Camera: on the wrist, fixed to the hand. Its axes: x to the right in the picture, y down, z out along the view.
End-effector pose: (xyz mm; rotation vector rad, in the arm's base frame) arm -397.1 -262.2 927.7 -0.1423 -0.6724 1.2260
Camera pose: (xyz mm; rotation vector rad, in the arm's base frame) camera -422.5 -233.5 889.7 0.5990 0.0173 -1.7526
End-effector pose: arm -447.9 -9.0 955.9 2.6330 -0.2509 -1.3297
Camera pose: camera -428.4 -55.1 976.2 -0.3443 -2.1986 0.0271
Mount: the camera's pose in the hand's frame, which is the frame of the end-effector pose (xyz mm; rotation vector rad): 6.3 48.1 -23.7 0.0216 0.2968 -3.1014
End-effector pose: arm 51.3 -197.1 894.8 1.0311 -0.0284 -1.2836
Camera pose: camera 103.2 -191.2 908.6 -0.1830 -1.2192 1.5076
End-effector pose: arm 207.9 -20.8 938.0 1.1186 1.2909 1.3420
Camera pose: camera 182.1 -18.8 985.4 -1.3714 1.2315 -1.0096
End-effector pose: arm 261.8 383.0 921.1 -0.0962 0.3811 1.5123
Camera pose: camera 210.2 385.2 905.3 -0.5215 0.0708 -1.5839
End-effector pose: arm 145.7 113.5 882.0 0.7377 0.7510 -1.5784
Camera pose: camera 193.9 123.4 859.7 0.5520 -0.8237 1.2505
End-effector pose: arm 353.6 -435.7 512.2 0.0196 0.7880 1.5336
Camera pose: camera 299.7 -436.7 514.5 -0.9211 0.1814 -1.4568
